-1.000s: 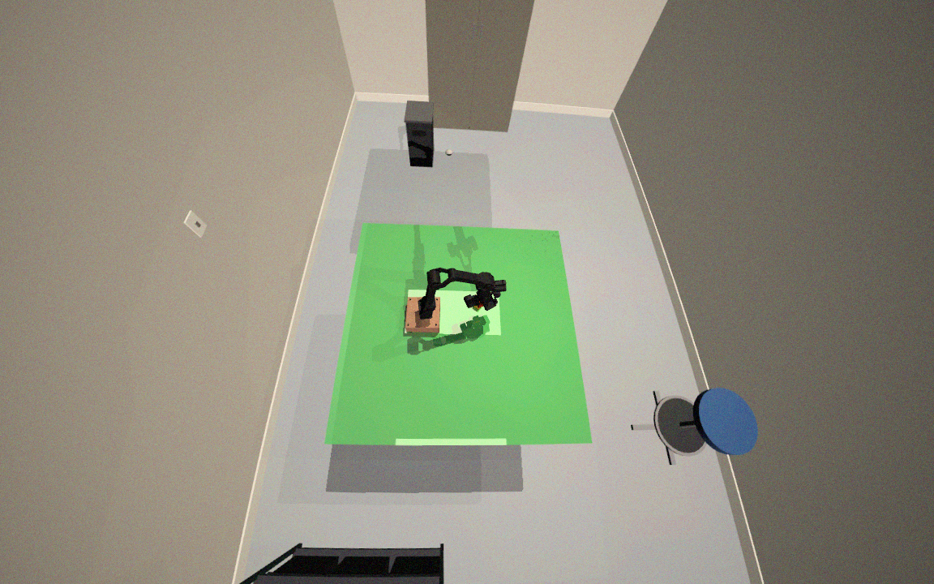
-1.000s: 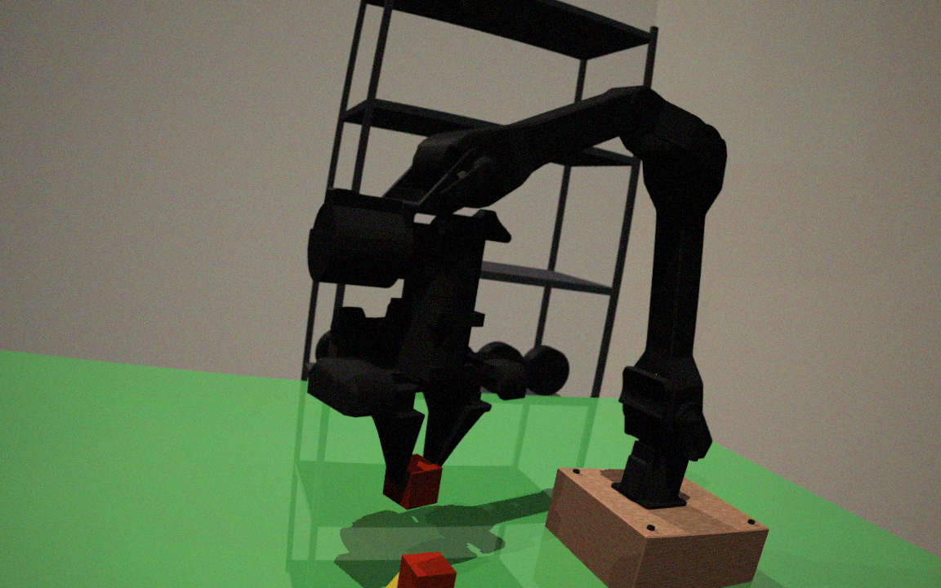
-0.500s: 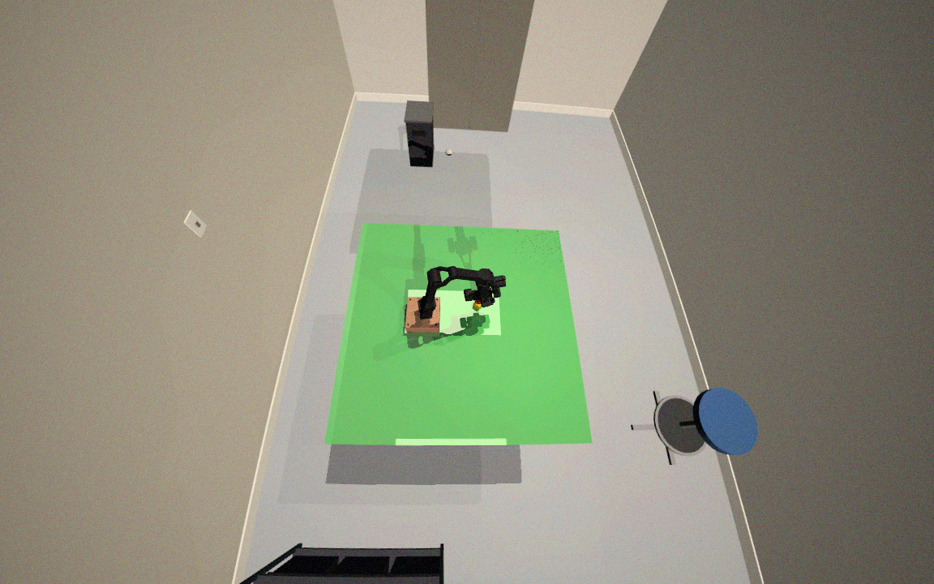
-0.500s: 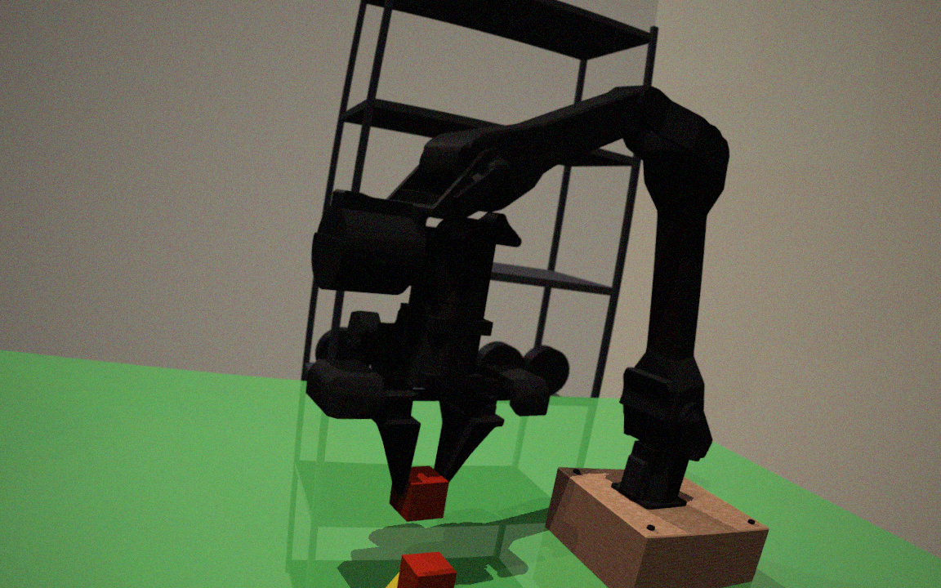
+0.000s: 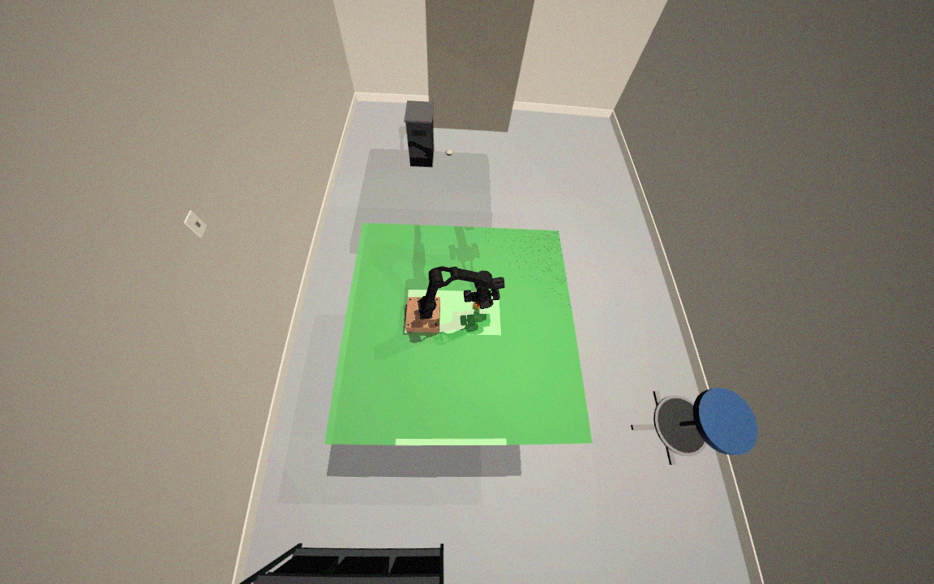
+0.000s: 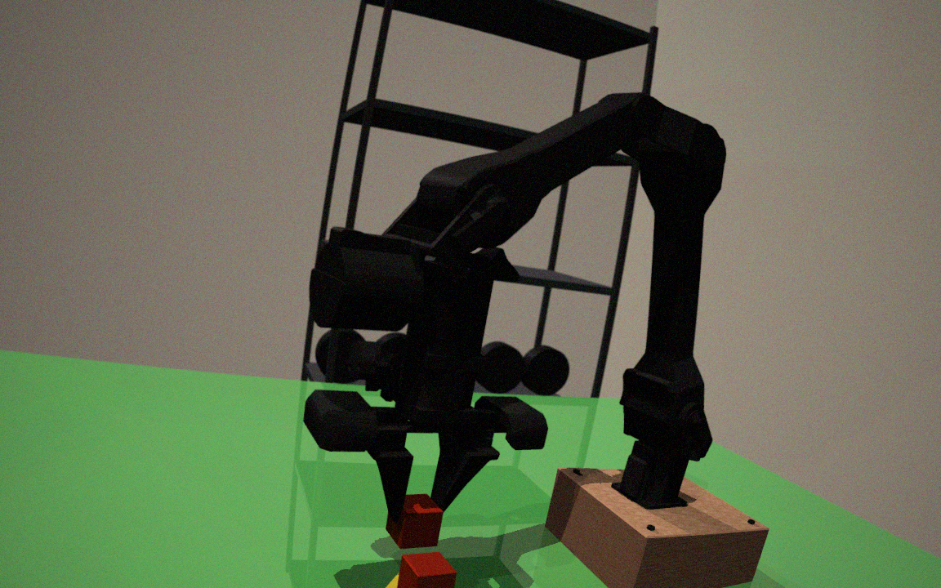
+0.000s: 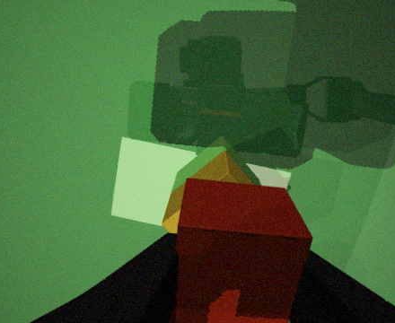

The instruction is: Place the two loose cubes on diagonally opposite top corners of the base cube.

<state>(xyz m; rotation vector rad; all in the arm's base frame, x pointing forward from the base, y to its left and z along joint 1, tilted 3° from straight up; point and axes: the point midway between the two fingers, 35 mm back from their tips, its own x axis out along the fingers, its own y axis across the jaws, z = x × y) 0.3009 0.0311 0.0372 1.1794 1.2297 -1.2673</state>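
Now: the yellow cube 2 cm to the left of my gripper tip and 7 cm below it.
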